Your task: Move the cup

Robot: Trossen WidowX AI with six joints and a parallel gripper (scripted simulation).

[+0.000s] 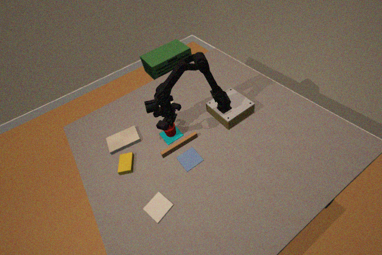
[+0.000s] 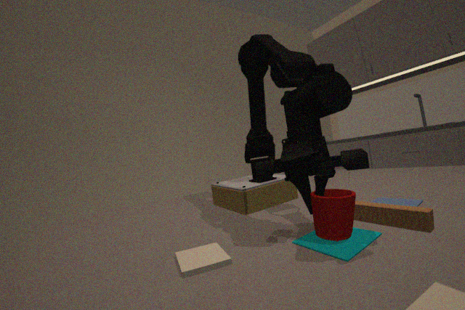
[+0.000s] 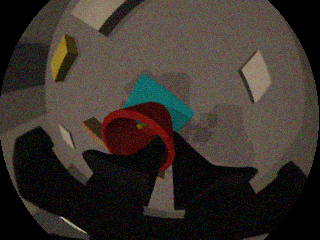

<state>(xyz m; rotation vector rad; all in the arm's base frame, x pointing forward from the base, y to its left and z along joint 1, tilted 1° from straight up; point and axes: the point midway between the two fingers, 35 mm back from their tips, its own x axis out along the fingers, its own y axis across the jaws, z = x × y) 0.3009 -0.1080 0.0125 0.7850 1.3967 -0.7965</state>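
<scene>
The marble is 3 cm ahead of my gripper tip, 3 cm to the left of it and 3 cm below it. From my gripper tip the other things lie so: wooden bar 3 cm ahead, 12 cm to the left, 4 cm below; red cup 3 cm ahead, 1 cm to the left; teal pad 3 cm ahead, 2 cm to the left, 5 cm below.
</scene>
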